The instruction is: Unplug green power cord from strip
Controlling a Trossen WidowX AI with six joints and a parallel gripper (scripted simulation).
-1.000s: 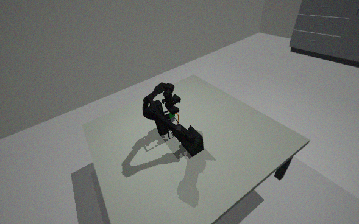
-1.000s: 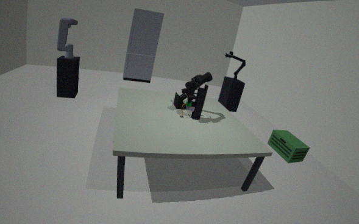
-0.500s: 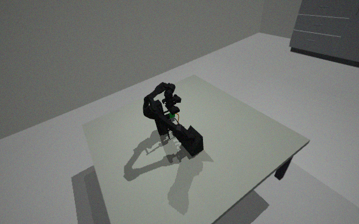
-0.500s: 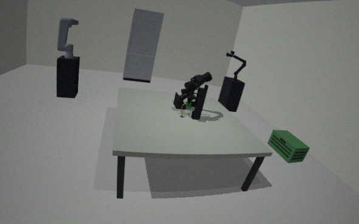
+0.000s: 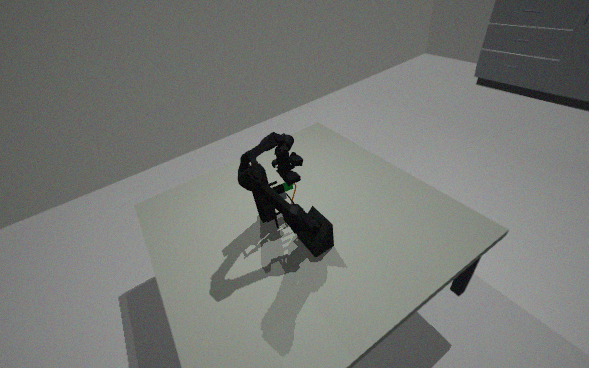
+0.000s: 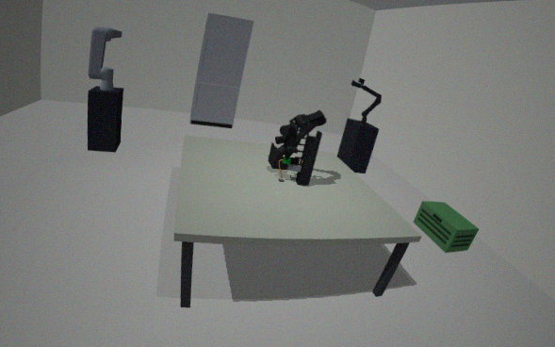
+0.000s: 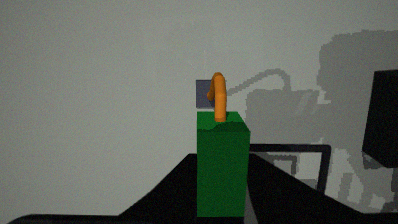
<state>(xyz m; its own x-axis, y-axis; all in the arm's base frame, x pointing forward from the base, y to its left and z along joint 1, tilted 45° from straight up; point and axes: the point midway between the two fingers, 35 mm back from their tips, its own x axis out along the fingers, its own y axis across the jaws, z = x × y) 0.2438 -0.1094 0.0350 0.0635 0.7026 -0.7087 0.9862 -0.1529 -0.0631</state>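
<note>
Right now my gripper tip is 2 cm to the right of the green plug.
</note>
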